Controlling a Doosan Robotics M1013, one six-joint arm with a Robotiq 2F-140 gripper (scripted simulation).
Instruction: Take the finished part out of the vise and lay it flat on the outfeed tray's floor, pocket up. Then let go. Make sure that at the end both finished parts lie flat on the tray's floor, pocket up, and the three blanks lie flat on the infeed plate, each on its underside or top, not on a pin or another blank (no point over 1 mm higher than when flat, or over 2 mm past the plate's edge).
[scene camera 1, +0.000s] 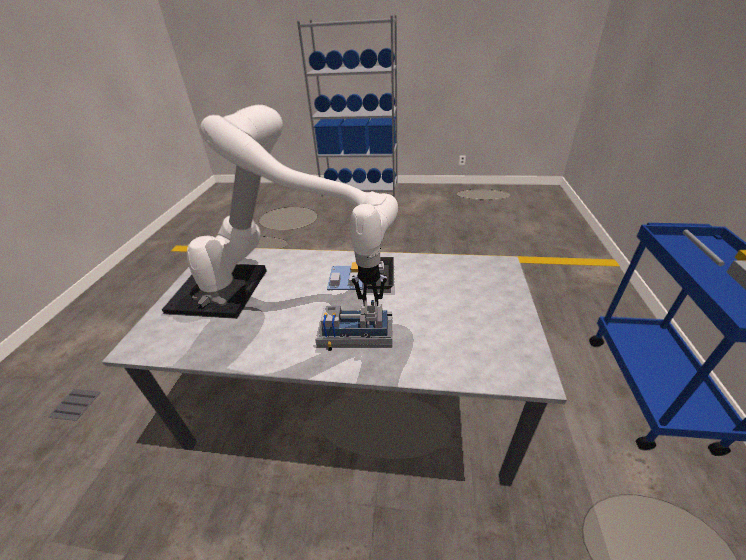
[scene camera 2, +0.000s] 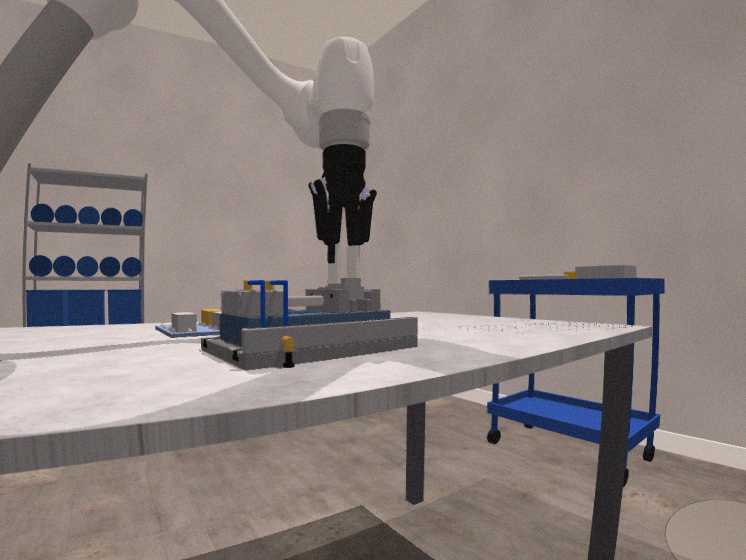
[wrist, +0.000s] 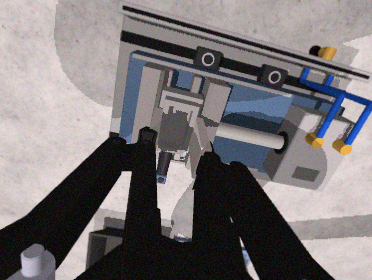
Observation:
In view: the gripper (scene camera 2: 343, 283).
The gripper shows as well in scene camera 1 (scene camera 1: 371, 311) and in the wrist view (wrist: 176, 125).

